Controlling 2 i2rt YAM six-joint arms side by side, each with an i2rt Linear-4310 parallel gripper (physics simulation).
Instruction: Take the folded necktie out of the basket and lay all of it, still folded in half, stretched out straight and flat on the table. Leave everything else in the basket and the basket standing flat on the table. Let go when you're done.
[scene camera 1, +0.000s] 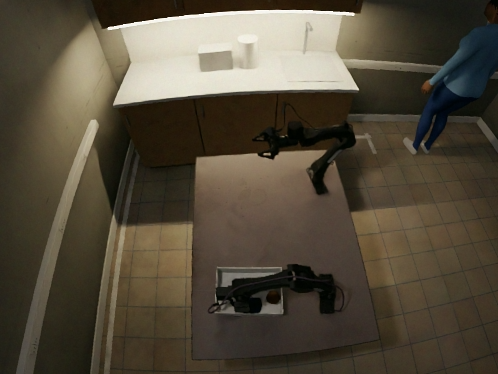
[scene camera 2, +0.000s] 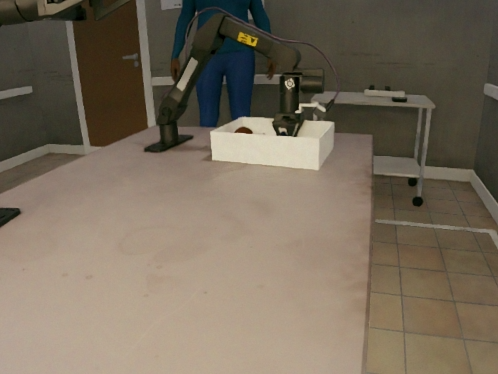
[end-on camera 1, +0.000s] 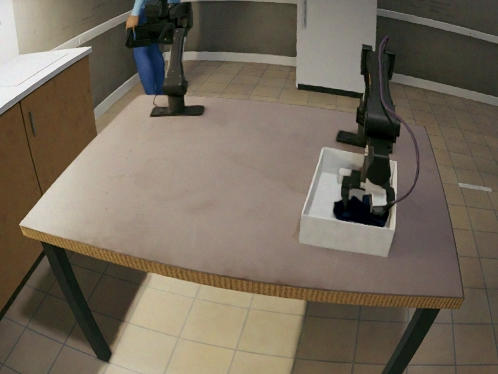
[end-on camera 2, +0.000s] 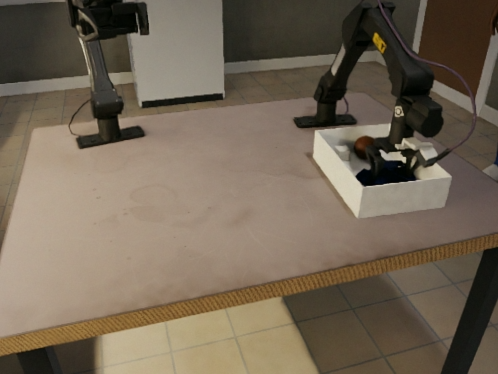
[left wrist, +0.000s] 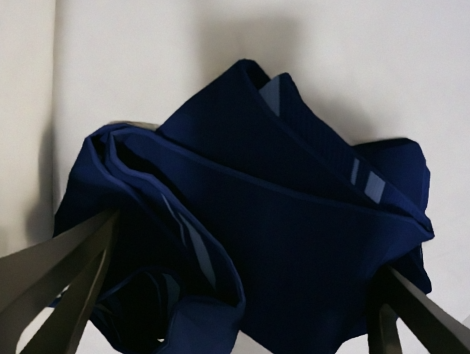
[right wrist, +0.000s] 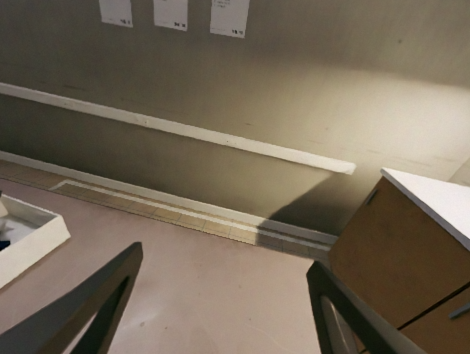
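The navy necktie lies bunched in loose folds in the white basket. The basket stands flat on the table. My left gripper is low in the basket and open wide, pointing down. Its fingertips are at opposite sides of the necktie, with cloth between them; whether they touch the basket floor is hidden. My right gripper is open and empty, raised beyond the table's far edge in scene camera 1.
A reddish-brown ball and a small white block are in the basket beside the necktie. A counter stands behind the table in scene camera 1. A person stands at the right there, away from the table.
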